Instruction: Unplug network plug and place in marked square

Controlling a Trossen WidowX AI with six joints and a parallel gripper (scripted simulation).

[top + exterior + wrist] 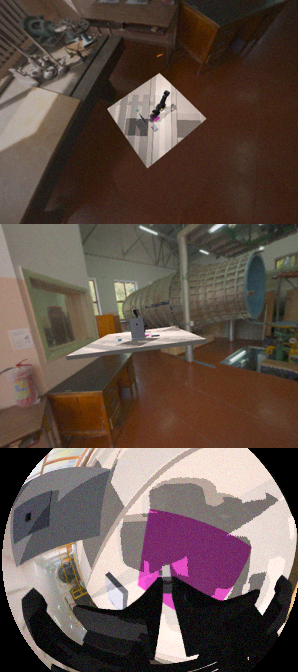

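The magenta marked square lies 2 cm below my gripper tip and 1 cm behind it. The rest, counted from my gripper tip: dark grey flat piece: 16 cm to the left, 9 cm ahead, 2 cm below; then network plug: right at my gripper tip; then grey upright panel: 21 cm ahead, 9 cm above, 4 cm to the right.
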